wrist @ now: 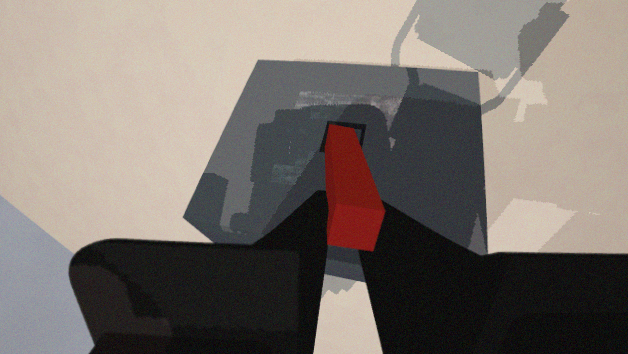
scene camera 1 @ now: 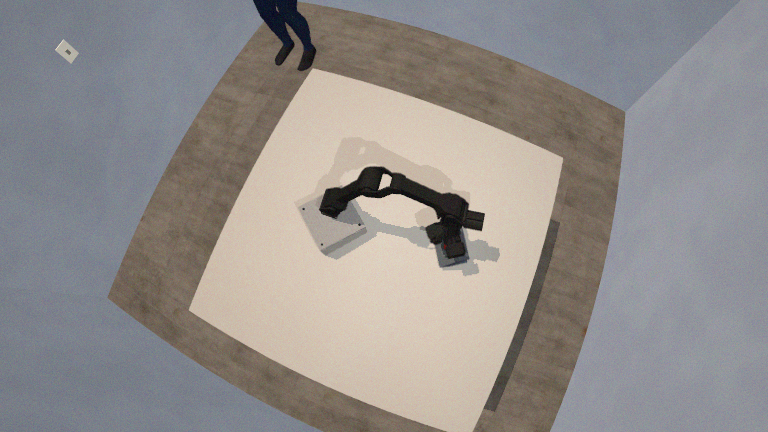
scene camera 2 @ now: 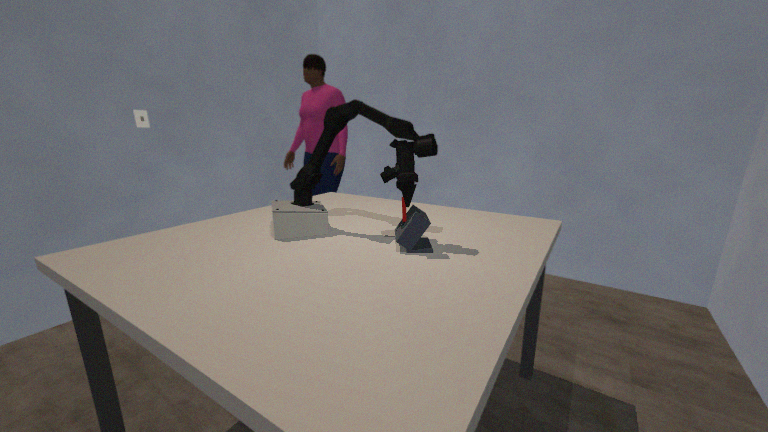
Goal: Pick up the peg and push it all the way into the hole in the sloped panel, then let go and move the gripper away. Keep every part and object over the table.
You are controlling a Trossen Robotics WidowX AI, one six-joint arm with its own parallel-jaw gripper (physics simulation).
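Places are measured from the arm's base along level axes (x left, y down, z back), in centimetres.
Pixels of known places: gripper, between the fingertips: (wrist: pixel 341 203) (scene camera 1: pixel 449 241) (scene camera 2: pixel 407 207); arm's base, origin of its link: (scene camera 1: pixel 331 208) (scene camera 2: pixel 302 204).
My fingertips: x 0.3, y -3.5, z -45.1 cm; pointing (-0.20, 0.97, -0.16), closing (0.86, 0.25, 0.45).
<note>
For each thing: its top centre in the pictures, then the offset to it from my fingertips. "spot": a spot on its surface instead. Level surfaces: height alone.
- red peg, centre of its top: (wrist: pixel 316 230) (scene camera 2: pixel 404 197) dx -0.6, dy -3.4, dz +0.9 cm
- dark grey panel, centre of its top: (wrist: pixel 318 236) (scene camera 2: pixel 413 208) (scene camera 1: pixel 454 243) dx +0.1, dy +0.3, dz -2.0 cm
- square hole, a spot on its surface: (wrist: pixel 361 135) spot: dx -0.5, dy +5.2, dz +0.9 cm
- pale table, height of its surface: dy +13.1 cm
The red peg (scene camera 2: pixel 403 210) (wrist: pixel 352 175) is held between the fingertips of my gripper (scene camera 2: pixel 407 202) (wrist: pixel 341 203), which is shut on it. In scene camera 2 the peg stands near upright, with its lower end against the sloped face of the dark grey panel (scene camera 1: pixel 445 262) (scene camera 2: pixel 412 232) (wrist: pixel 440 160). In the wrist view its far end overlaps the square hole (wrist: pixel 361 135); dark rim shows above it and on both sides, with a wider gap on the right. How deep the end sits, if it is inside, cannot be told. In scene camera 1 the arm hides the fingers and most of the panel.
The arm's light grey base box (scene camera 1: pixel 332 231) (scene camera 2: pixel 299 222) stands on the pale table (scene camera 1: pixel 343 322) (scene camera 2: pixel 279 300), left of the panel. A person (scene camera 1: pixel 292 32) (scene camera 2: pixel 322 112) stands beyond the table's edge, behind the arm in scene camera 2.
</note>
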